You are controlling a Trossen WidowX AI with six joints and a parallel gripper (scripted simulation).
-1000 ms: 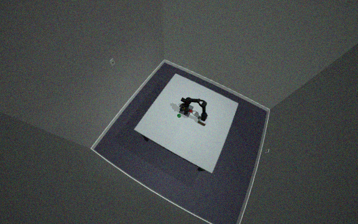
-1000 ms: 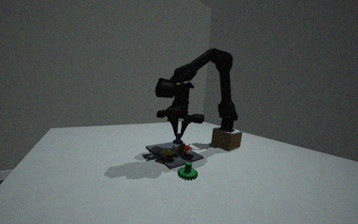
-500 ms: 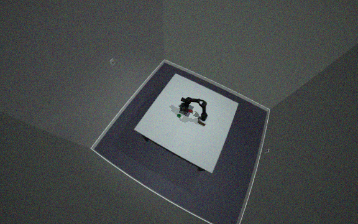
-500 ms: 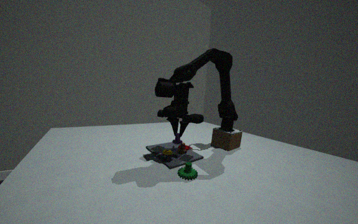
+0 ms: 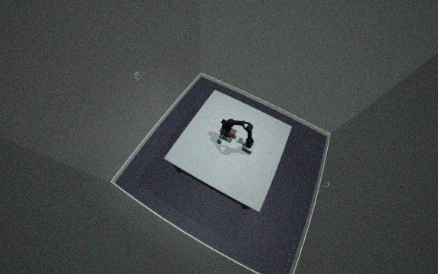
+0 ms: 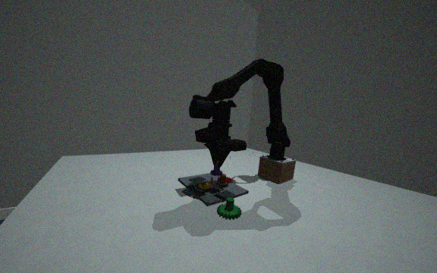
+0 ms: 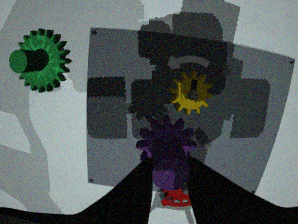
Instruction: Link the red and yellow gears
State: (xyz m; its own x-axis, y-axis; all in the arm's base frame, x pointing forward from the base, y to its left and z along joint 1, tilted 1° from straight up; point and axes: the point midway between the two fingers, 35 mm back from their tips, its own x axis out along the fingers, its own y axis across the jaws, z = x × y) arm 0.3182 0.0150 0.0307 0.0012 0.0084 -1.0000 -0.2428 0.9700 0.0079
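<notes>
The yellow gear lies 3 cm ahead of my gripper tip, 2 cm to the right of it and 7 cm below it. Also, from my gripper tip: white arrow 6 cm ahead, 1 cm to the right, 8 cm below; purple gear 1 cm below; red gear 6 cm behind, 4 cm to the right, 7 cm below.
</notes>
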